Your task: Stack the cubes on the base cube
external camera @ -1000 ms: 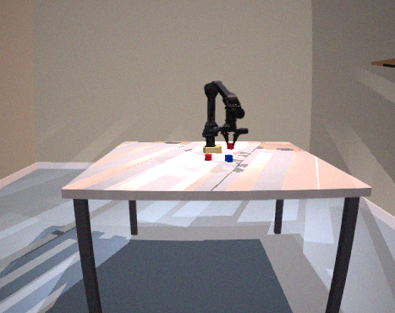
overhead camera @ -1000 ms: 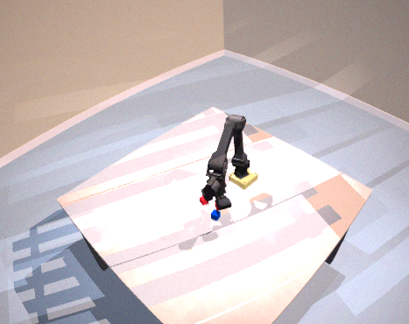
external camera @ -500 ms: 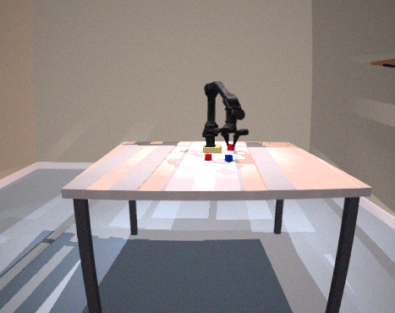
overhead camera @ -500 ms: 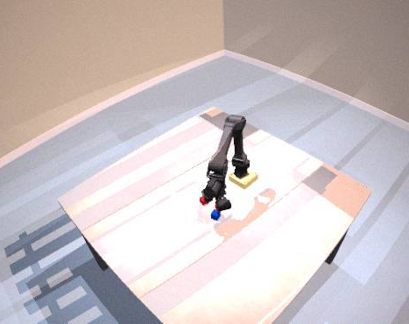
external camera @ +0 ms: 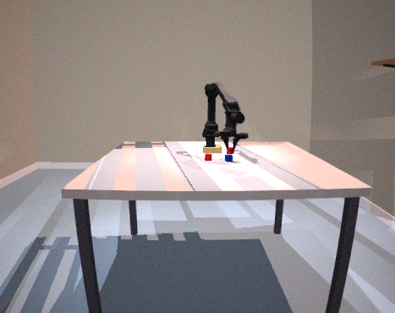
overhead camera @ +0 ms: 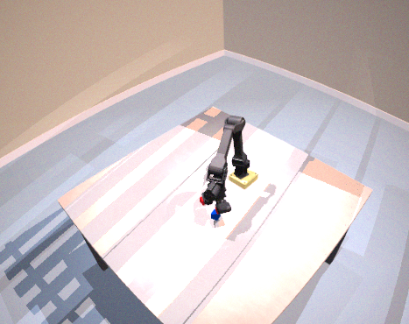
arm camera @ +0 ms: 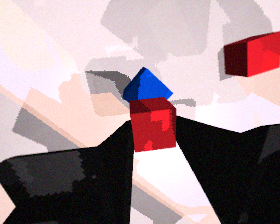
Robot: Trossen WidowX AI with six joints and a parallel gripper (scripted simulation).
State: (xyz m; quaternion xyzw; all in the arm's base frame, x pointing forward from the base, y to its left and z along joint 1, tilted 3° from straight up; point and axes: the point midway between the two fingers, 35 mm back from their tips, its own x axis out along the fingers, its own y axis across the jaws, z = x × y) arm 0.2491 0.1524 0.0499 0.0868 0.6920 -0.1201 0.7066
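The blue cube is 40 mm below my gripper tip, 20 mm ahead of it and 10 mm to the right of it.
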